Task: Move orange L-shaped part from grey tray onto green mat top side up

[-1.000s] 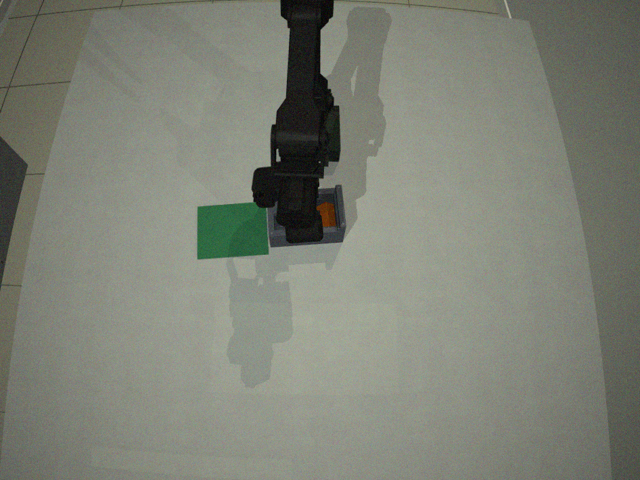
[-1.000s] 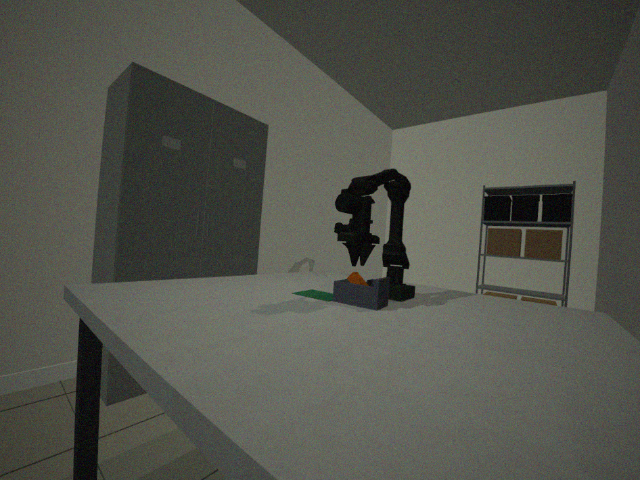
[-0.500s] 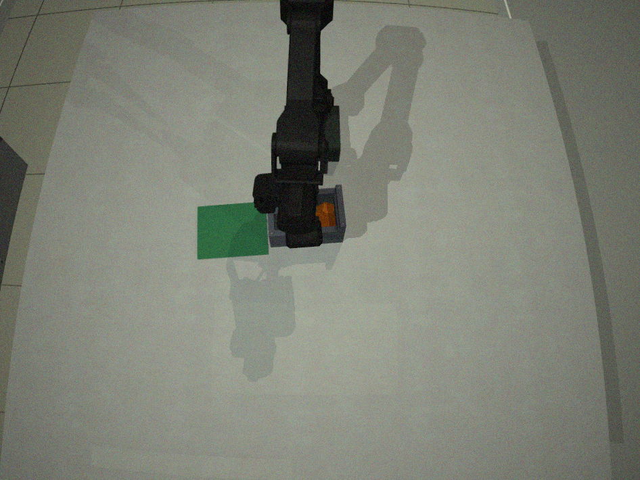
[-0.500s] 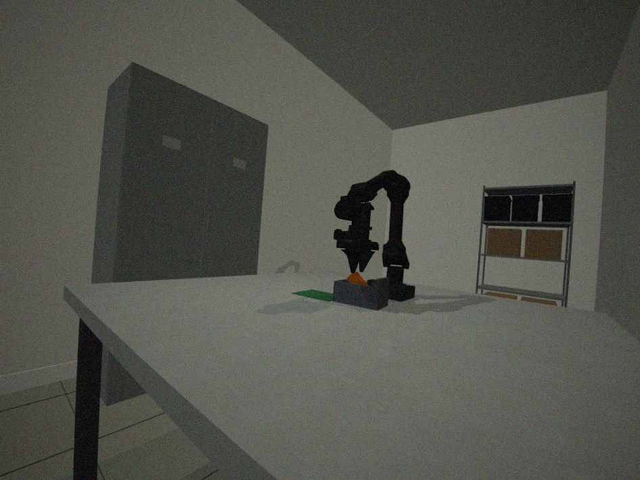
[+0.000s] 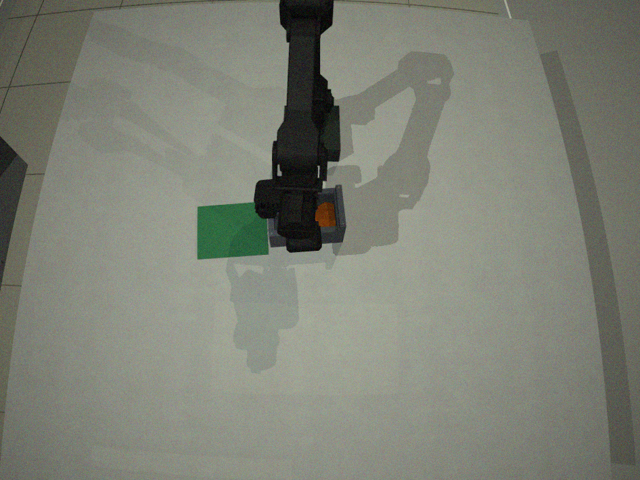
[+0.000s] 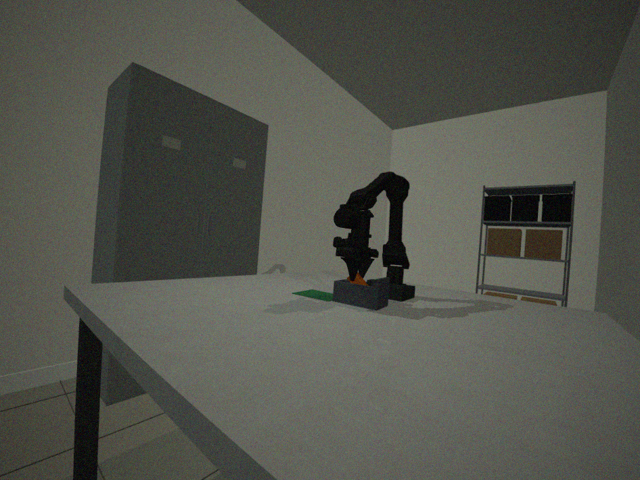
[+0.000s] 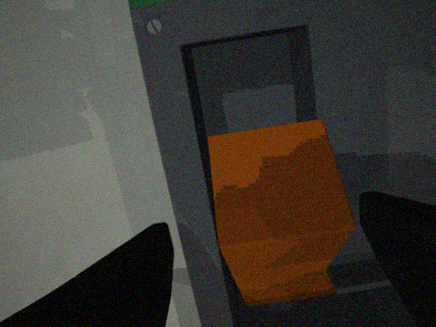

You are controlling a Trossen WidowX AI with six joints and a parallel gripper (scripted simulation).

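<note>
Now: gripper tip 3 cm to the right of the orange L-shaped part, 3 cm past it and 3 cm above it.
</note>
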